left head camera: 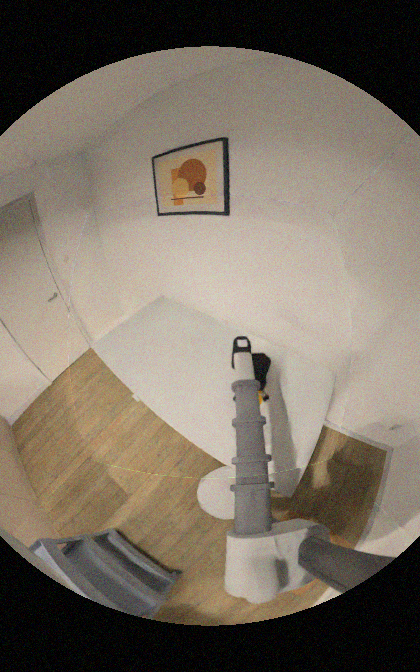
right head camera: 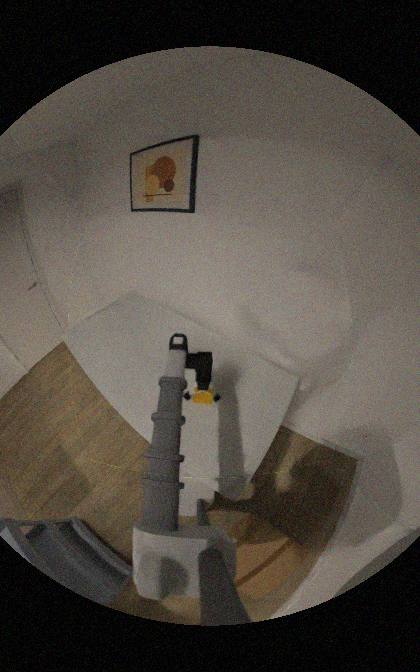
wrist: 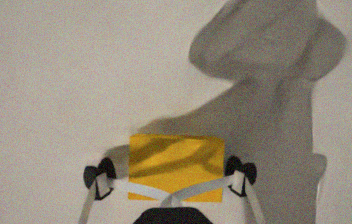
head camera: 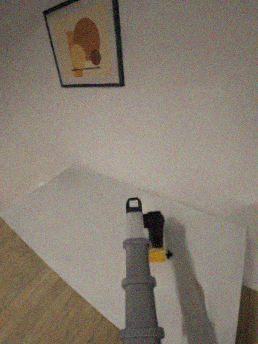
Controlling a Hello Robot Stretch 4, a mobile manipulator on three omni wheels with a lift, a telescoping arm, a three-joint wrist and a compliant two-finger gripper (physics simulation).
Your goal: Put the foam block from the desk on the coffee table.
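Frame: origin at the robot's base, x ahead, y left, z up, level; centimetres.
Where they show: gripper, fingertip midpoint: (wrist: pixel 170 170) (head camera: pixel 154 257).
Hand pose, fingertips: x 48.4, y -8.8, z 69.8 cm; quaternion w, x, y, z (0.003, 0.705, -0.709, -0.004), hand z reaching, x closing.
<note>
After its pixels a point has its place.
The yellow foam block (head camera: pixel 157 256) @(z 73.8, x 47.0, y -9.9 cm) (left head camera: pixel 260 397) (right head camera: pixel 203 399) (wrist: pixel 175 154) @(z 73.8, x 50.9, y -9.2 cm) lies on the white desk (head camera: pixel 90 215) @(z 69.3, x 79.3, y 29.9 cm) (left head camera: pixel 160 350) (right head camera: pixel 115 340) (wrist: pixel 60 75) @(z 69.2, x 59.7, y 4.1 cm). My gripper (right head camera: pixel 202 396) (wrist: pixel 170 170) @(z 69.8, x 48.4, y -8.8 cm) is open. In the wrist view its two dark fingertips stand to the left and right of the block, with a narrow gap on each side. The arm hides the left fingertip in the head camera view and part of the block in the left head camera view. I cannot identify the coffee table with certainty in these views.
A wall with a framed picture (head camera: pixel 87 45) @(z 163.7, x 121.2, y 20.0 cm) (left head camera: pixel 192 177) (right head camera: pixel 164 175) rises behind the desk. A white round top (left head camera: pixel 212 492) stands by the desk's front edge. A grey shelf-like piece (left head camera: pixel 117 570) is at lower left. An orange-brown surface (right head camera: pixel 265 557) shows at lower right.
</note>
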